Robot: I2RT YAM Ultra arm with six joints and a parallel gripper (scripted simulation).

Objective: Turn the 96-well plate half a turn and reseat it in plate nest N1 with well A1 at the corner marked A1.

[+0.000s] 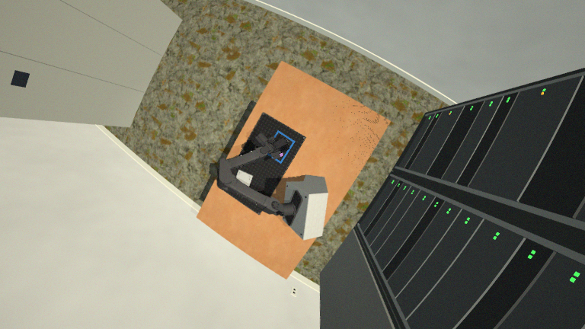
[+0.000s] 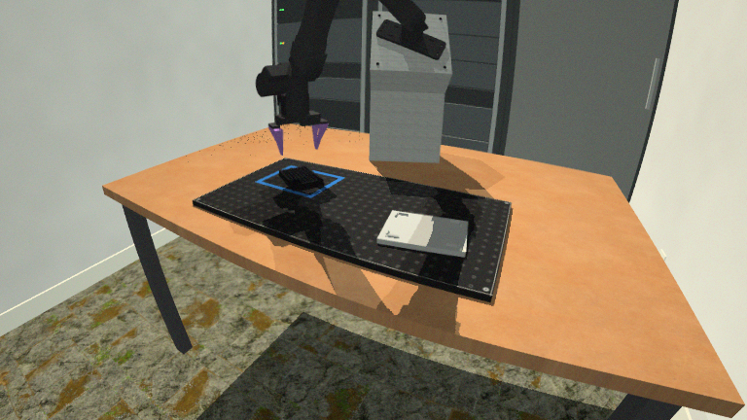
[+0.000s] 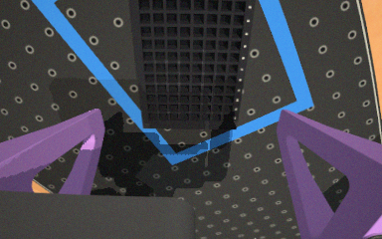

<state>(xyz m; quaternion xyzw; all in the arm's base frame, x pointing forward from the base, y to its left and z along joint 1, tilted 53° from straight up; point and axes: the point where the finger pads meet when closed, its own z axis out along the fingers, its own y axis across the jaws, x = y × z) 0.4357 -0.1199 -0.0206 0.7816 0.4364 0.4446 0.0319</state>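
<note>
Now: hand 8 cm above the black 96-well plate. Round my hand: plate nest N1: 39 cm to the left, 8 cm below, 2 cm ahead; then A1 mark: 48 cm to the left, 8 cm below, 5 cm ahead.
</note>
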